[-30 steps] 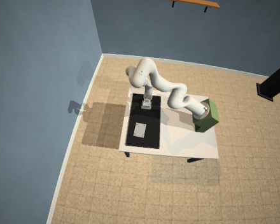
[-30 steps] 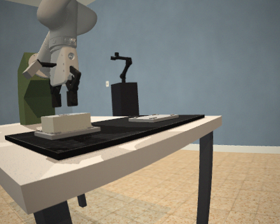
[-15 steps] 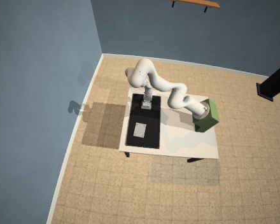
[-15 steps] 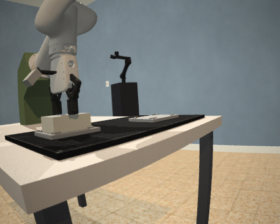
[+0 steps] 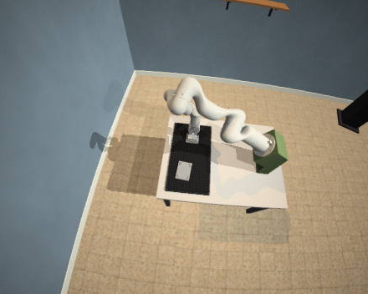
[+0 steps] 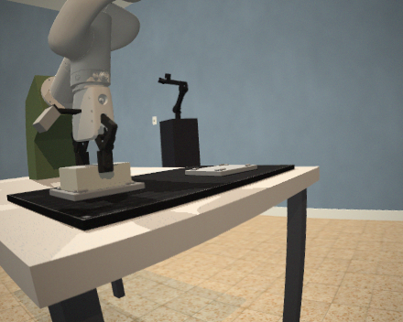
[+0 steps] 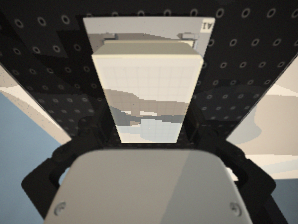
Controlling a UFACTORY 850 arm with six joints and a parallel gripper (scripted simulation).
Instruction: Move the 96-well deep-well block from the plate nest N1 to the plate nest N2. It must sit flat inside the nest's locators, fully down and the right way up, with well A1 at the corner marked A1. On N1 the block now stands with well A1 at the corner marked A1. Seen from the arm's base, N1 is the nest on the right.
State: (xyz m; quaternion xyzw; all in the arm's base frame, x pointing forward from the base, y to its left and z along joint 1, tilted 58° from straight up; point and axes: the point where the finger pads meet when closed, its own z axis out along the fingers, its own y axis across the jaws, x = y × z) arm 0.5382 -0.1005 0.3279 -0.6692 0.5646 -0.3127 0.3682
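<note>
The cream deep-well block is 20 mm below my hand. From my hand the other things lie so: plate nest N1: 40 mm below; plate nest N2: 360 mm to the left, 70 mm behind, 40 mm below.
</note>
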